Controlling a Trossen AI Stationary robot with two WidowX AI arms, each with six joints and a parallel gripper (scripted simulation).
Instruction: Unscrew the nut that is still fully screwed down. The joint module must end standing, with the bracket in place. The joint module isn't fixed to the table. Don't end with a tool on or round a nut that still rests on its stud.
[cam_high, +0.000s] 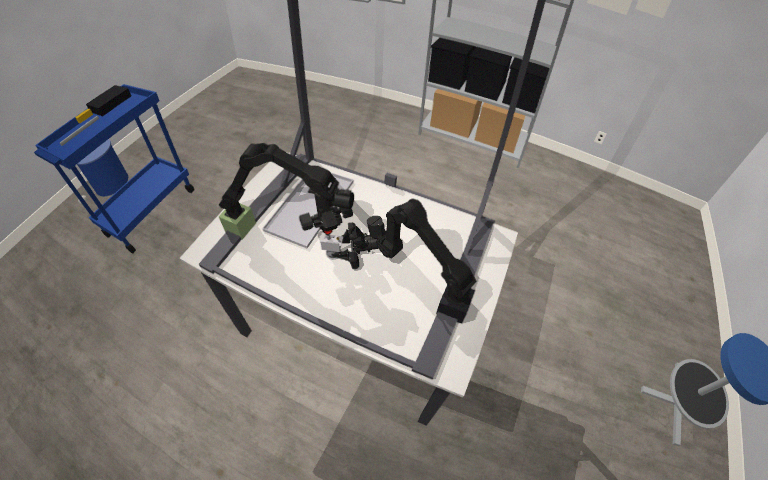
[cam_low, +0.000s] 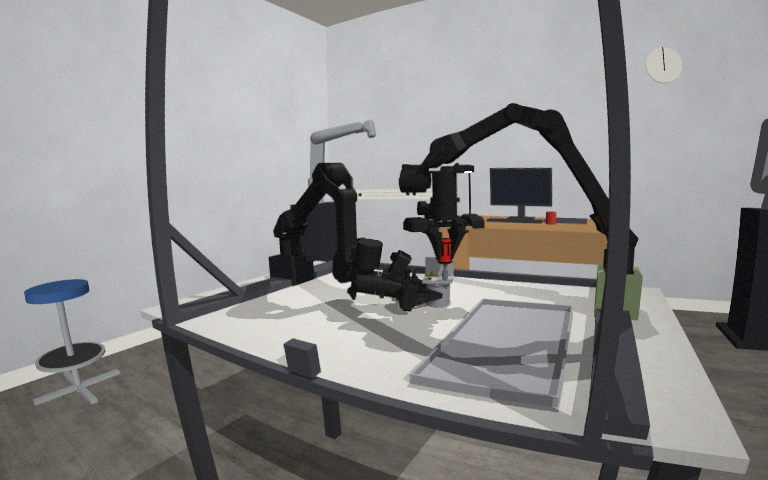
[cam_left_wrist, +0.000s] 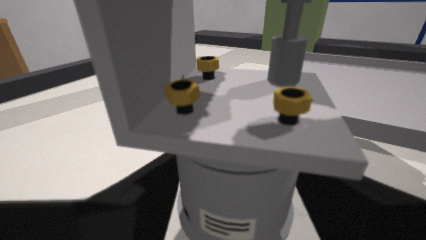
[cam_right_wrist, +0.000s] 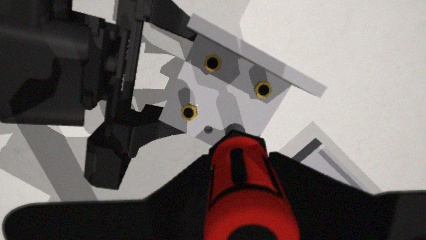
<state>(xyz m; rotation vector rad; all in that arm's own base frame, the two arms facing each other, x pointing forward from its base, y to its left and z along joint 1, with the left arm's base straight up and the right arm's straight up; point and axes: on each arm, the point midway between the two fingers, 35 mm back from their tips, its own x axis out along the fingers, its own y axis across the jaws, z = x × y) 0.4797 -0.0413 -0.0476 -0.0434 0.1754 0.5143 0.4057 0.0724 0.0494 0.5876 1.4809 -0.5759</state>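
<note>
Right now my right hand is 3 cm above the red-handled nut driver. From my right hand the other things lie so: l-shaped bracket (1 cm ahead, 2 cm to the left, 7 cm below); then grey joint module (1 cm ahead, 2 cm to the left, 11 cm below); then shallow grey tray (18 cm behind, 19 cm to the right, 14 cm below).
Now: left hand 10 mm short of the grey joint module and 30 mm to the left of it. From my left hand the other things lie so: l-shaped bracket: 10 mm ahead, 30 mm to the right, 40 mm above; then red-handled nut driver: 50 mm to the right, 80 mm above; then shallow grey tray: 170 mm behind, 240 mm to the right, 30 mm below.
</note>
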